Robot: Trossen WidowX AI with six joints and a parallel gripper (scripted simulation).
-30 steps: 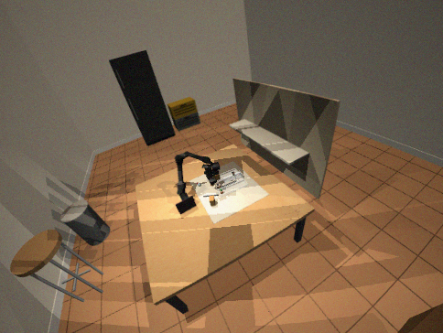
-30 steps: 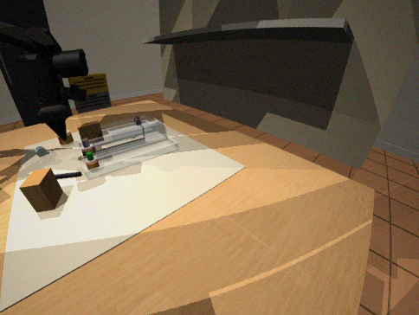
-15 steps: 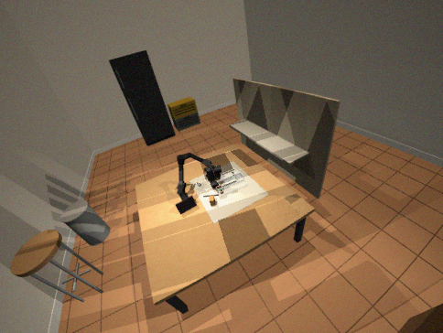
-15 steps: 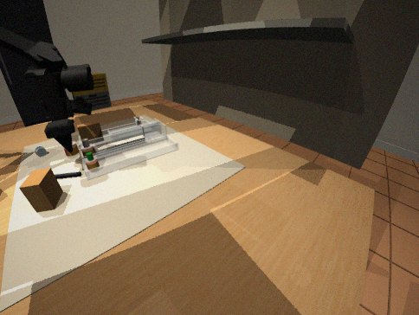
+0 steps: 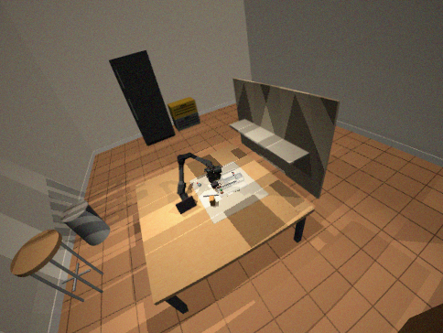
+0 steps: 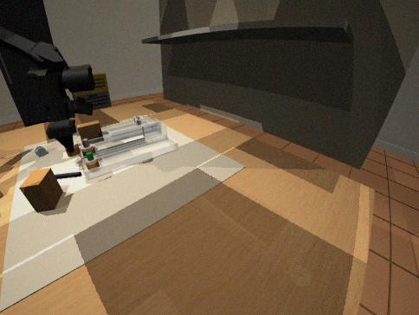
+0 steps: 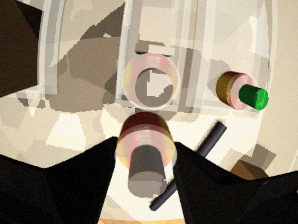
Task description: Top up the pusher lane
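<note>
The pale mat lies 100 mm ahead of my gripper tip, 30 mm to the right of it and 50 mm below it. The rest, counted from my gripper tip: pusher plate 150 mm ahead, 10 mm to the left; then thin black stick 70 mm behind, 40 mm to the right, 40 mm below.
</note>
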